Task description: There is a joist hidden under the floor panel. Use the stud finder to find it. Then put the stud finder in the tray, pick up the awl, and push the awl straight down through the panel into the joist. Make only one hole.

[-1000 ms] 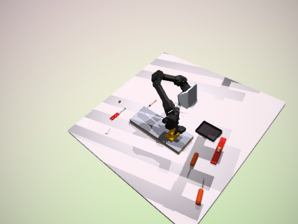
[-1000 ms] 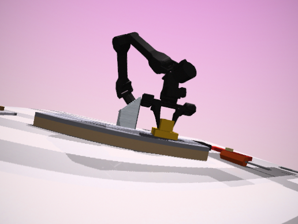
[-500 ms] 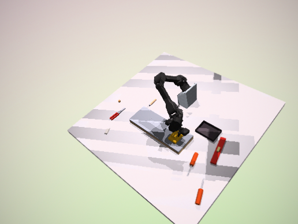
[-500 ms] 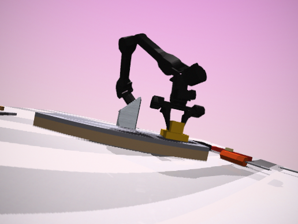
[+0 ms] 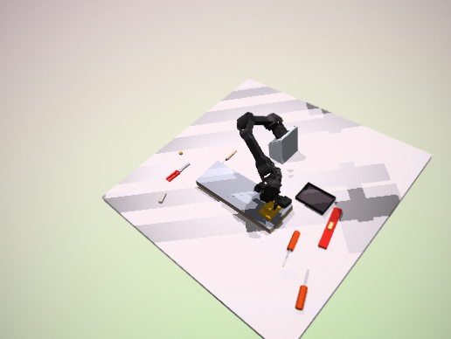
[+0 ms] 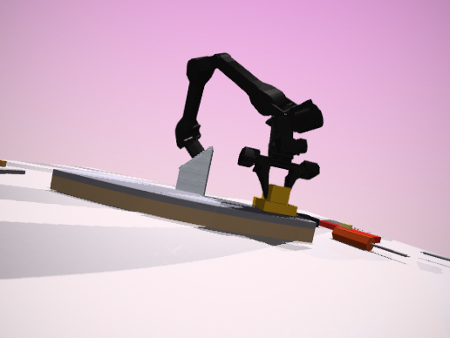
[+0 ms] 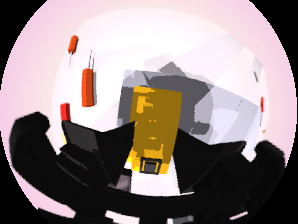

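The stud finder is 20 mm behind my gripper tip and 20 mm above it. Also, from my gripper tip: red level (260 mm to the left, 140 mm behind, 50 mm below); dark tray (220 mm behind, 90 mm to the left, 50 mm below); awl (460 mm to the right, 100 mm behind, 60 mm below).
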